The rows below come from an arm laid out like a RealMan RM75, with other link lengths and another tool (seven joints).
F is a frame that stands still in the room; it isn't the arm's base.
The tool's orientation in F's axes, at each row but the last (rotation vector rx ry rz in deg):
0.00, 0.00, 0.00
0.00, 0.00, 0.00
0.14, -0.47, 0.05
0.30, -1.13, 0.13
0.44, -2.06, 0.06
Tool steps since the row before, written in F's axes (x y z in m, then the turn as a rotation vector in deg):
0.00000, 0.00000, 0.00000, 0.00, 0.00, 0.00
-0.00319, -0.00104, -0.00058, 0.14, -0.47, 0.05
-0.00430, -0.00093, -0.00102, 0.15, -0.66, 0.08
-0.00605, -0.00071, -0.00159, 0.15, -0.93, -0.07
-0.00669, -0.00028, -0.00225, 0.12, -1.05, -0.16
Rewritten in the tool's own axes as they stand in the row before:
0.00000, 0.00000, 0.00000, 0.00, 0.00, 0.00
-0.00319, -0.00104, -0.00058, 0.14, -0.47, 0.05
-0.00431, -0.00093, -0.00098, 0.15, -0.66, 0.08
-0.00608, -0.00070, -0.00147, 0.15, -0.93, -0.07
-0.00677, -0.00029, -0.00201, 0.11, -1.05, -0.16

